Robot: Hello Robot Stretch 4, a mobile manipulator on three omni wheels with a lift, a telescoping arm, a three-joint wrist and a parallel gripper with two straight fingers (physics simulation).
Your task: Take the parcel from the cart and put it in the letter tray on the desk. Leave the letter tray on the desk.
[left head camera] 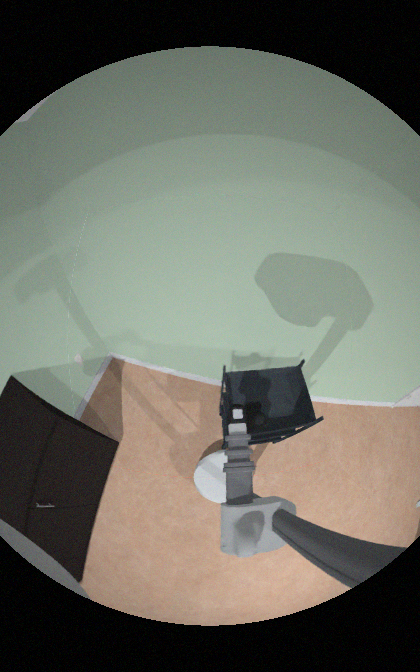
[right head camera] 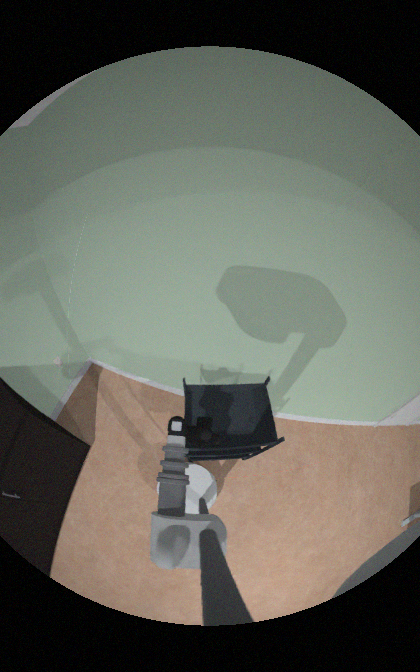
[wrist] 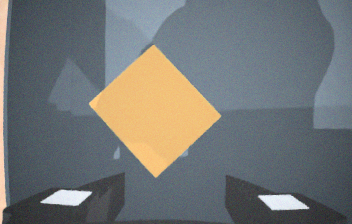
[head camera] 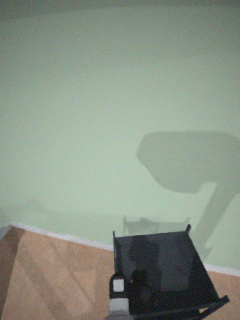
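Where they show: gripper, fingertip midpoint: (wrist: 175,189); robot's base, link origin: (left head camera: 222,475).
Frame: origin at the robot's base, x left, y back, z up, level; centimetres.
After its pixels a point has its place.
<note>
The parcel is an orange-yellow box (wrist: 155,111) @(x -7.7, y -32.4, z 68.5 cm) lying on the dark blue-grey top of the cart (head camera: 187,265) @(x -37.4, y -41.9, z 63.5 cm) (left head camera: 292,395) @(x -36.1, y -42.5, z 63.5 cm) (right head camera: 257,410) (wrist: 280,155) @(x -17.4, y -29.2, z 63.5 cm). In the wrist view its square face is turned like a diamond, slightly left of centre. My gripper (wrist: 175,189) @(x -8.8, y -26.5, z 63.5 cm) is open, with a dark finger at each side of the lower wrist view. The parcel shows above and between the finger lines, with nothing between the fingertips. In the head views the wrist is over the cart's left part and hides the fingers and most or all of the parcel. The desk and letter tray cannot be made out.
The cart has raised rails and corner posts and stands close to the green wall (head camera: 75,150) @(x 24.5, y -88.6, z 108.9 cm). A dark brown cabinet (left head camera: 65,480) @(x 91.7, y 18.1, z 56.7 cm) (right head camera: 40,465) stands at the left. A white round object (left head camera: 210,477) @(x 8.7, y 0.4, z 18.7 cm) (right head camera: 202,485) is below my arm (left head camera: 239,485) @(x 0.2, y -2.9, z 97.6 cm) (right head camera: 171,497).
</note>
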